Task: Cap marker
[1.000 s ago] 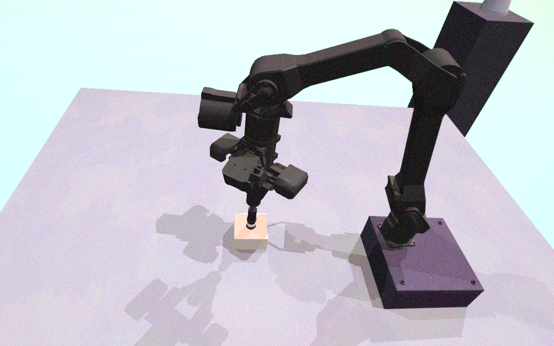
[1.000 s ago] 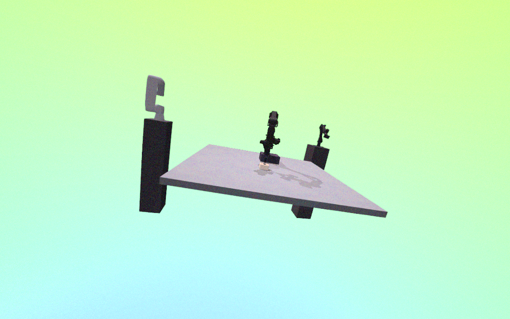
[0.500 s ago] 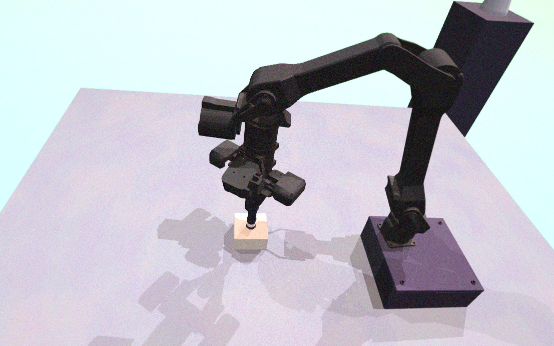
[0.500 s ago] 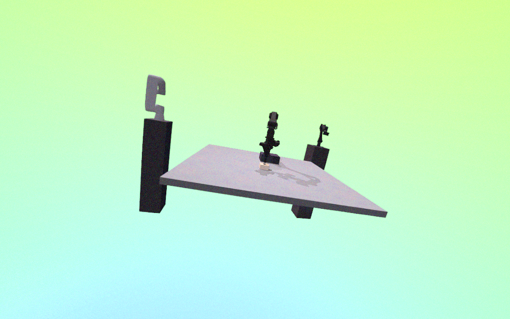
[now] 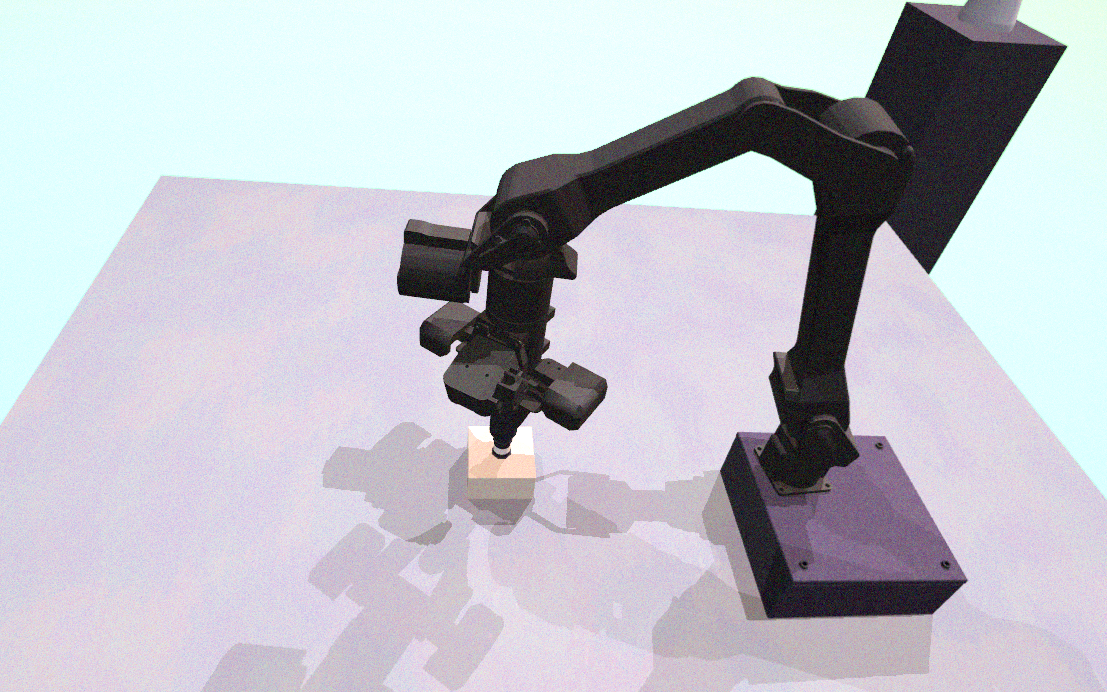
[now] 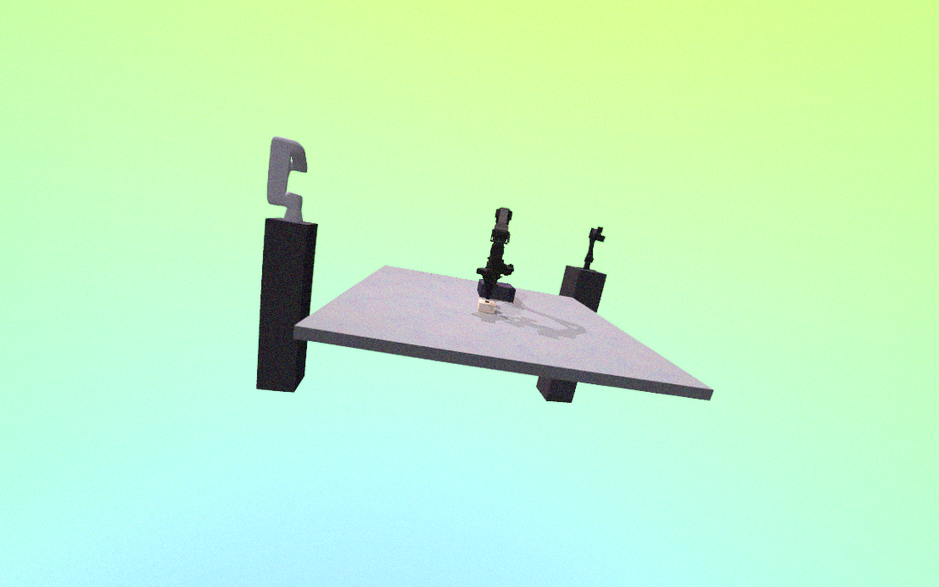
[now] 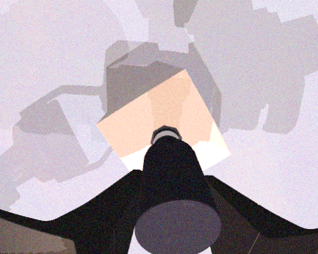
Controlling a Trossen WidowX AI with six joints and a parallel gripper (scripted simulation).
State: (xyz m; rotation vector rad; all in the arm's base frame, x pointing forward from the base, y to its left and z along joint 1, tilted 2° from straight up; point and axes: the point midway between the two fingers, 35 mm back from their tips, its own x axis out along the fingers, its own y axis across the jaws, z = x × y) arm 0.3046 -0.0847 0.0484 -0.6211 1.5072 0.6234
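Now: gripper tip 7 cm above the holder block. Also, from my gripper tip: dark cap 1 cm above.
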